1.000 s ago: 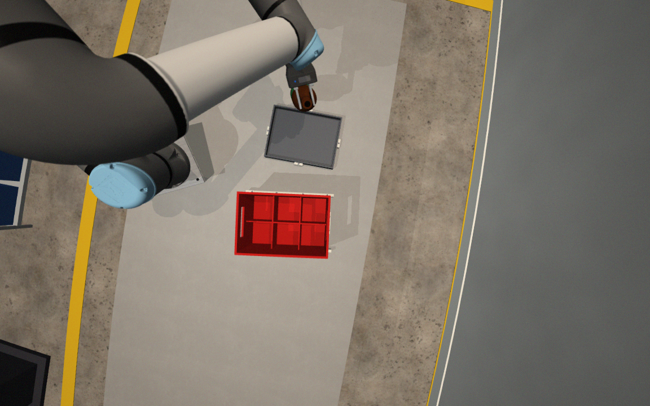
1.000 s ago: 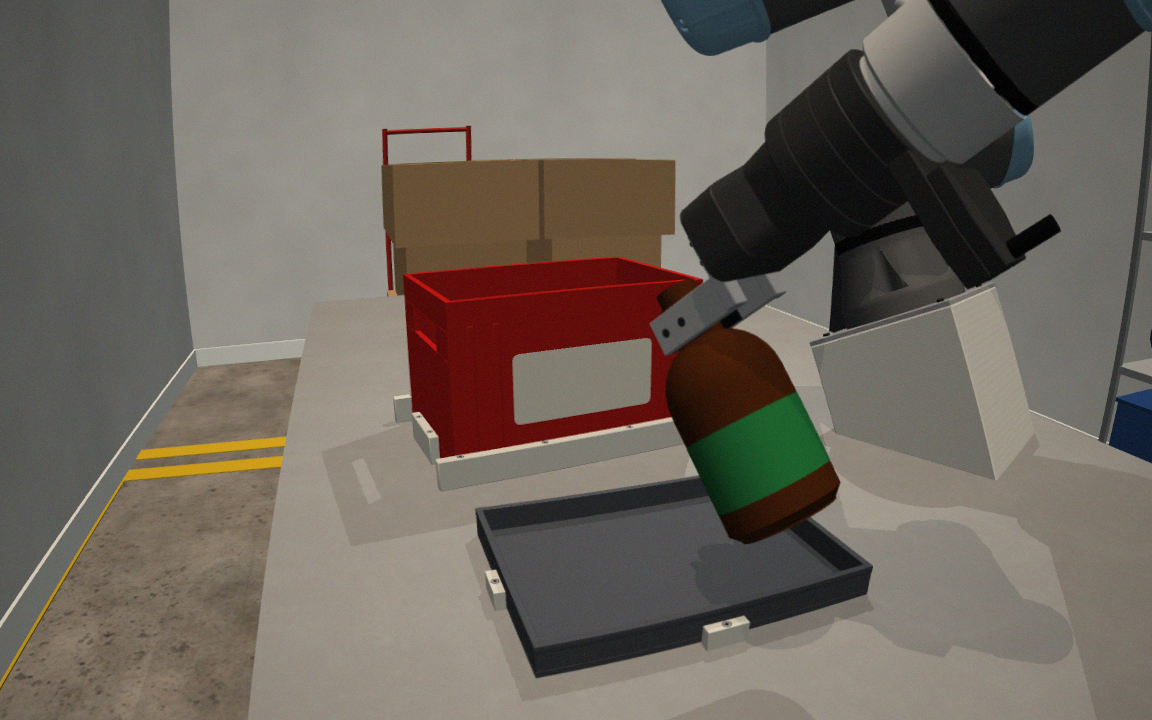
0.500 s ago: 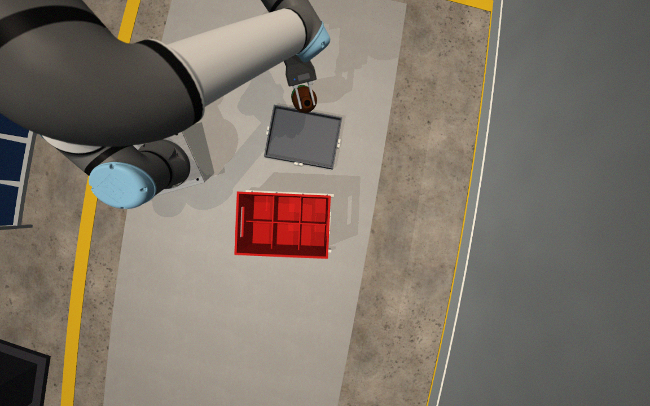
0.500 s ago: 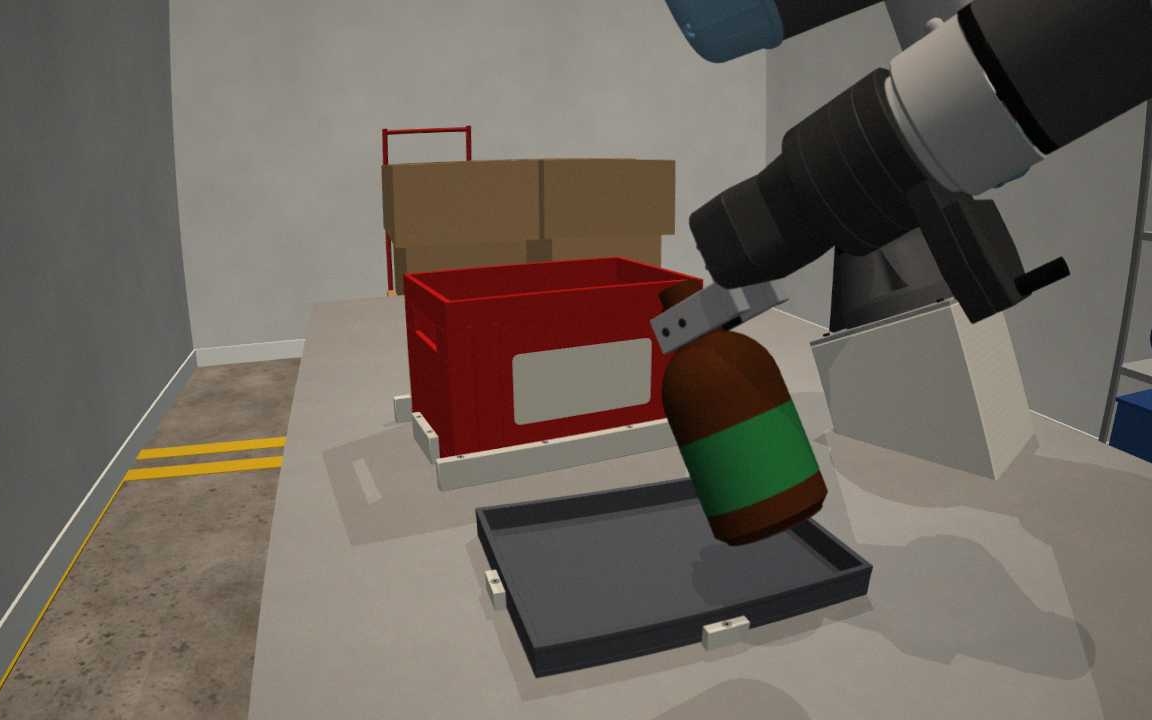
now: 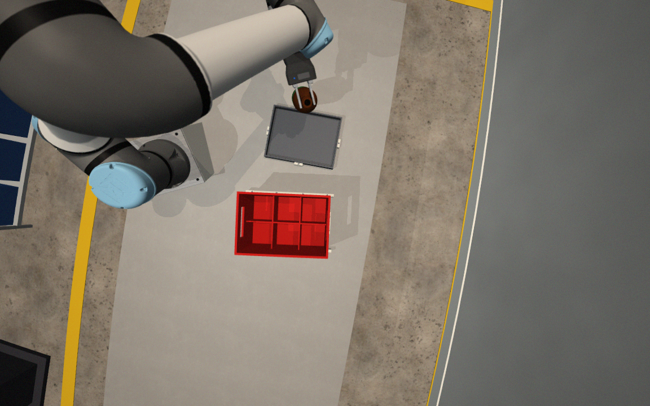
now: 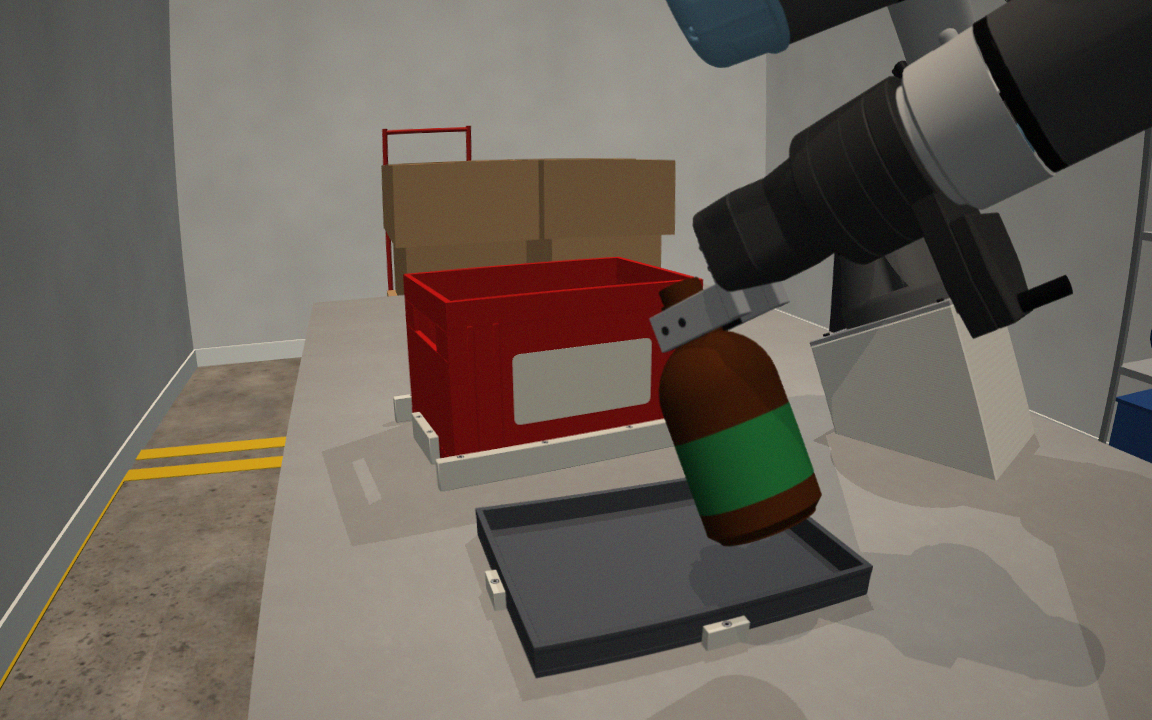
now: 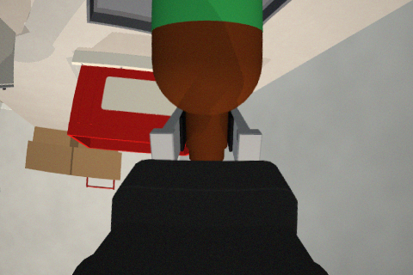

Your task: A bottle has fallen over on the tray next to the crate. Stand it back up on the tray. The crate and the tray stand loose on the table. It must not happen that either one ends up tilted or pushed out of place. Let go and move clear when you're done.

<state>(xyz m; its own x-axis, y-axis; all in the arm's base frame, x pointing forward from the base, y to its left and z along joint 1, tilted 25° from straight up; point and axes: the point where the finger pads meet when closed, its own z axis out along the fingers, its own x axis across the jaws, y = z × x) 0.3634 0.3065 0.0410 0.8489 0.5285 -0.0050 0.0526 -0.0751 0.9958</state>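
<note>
The bottle lies 5 cm below my hand, 2 cm to the left of it and 1 cm behind it. The rest, counted from my hand: red crate 36 cm to the right, 12 cm below, 2 cm ahead; dark grey tray 19 cm below, 5 cm to the right.
</note>
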